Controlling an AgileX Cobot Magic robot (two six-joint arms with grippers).
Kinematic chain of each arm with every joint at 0, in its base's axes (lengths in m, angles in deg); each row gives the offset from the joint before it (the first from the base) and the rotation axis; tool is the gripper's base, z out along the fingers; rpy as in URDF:
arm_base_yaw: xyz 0 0 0.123 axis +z
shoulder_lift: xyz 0 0 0 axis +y
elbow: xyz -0.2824 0 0.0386 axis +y
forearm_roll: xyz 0.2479 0 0.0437 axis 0.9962 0 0.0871
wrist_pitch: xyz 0 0 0 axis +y
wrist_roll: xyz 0.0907 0 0.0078 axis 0.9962 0 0.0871
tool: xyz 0 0 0 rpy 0 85 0
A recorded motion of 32 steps. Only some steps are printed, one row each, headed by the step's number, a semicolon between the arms.
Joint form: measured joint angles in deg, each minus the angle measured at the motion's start. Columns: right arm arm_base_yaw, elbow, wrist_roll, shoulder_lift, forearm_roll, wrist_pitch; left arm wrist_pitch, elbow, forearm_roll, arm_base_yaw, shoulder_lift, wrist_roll.
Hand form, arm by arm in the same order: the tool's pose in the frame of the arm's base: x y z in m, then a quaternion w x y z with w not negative. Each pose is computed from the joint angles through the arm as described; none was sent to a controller.
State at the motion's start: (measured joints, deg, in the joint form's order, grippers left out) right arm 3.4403 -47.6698 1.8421 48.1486 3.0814 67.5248; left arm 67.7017 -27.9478 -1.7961 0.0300 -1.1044 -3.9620
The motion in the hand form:
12: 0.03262 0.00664 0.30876 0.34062 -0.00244 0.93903 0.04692; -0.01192 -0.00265 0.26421 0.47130 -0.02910 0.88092 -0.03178
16: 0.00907 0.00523 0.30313 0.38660 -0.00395 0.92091 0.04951; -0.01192 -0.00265 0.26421 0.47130 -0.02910 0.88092 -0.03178
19: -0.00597 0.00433 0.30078 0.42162 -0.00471 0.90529 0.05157; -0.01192 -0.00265 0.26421 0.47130 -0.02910 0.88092 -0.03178
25: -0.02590 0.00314 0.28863 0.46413 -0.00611 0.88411 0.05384; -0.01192 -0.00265 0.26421 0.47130 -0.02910 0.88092 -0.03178
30: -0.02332 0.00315 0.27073 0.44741 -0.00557 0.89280 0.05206; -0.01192 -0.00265 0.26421 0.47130 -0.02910 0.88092 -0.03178
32: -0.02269 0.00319 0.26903 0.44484 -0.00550 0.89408 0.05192; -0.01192 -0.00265 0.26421 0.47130 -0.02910 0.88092 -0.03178
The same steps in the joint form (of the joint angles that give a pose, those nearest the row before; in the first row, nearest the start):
12: -0.01 8.73 1.43 -26.73 0.01 4.88; 0.00 0.00 0.00 0.00 0.00 0.00
16: 0.00 10.38 1.44 -34.49 0.00 5.33; 0.00 0.00 0.00 0.00 0.00 0.00
19: 0.00 10.88 1.48 -39.52 0.00 5.45; 0.00 0.00 0.00 0.00 0.00 0.00
25: 0.00 12.96 1.48 -47.40 0.00 5.80; 0.00 0.00 0.00 0.00 0.00 0.00
30: 0.00 16.69 1.48 -49.20 -0.10 6.04; 0.00 0.00 0.00 0.00 0.00 0.00
32: 0.00 17.06 1.48 -49.24 -0.10 6.04; 0.00 0.00 0.00 0.00 0.00 0.00

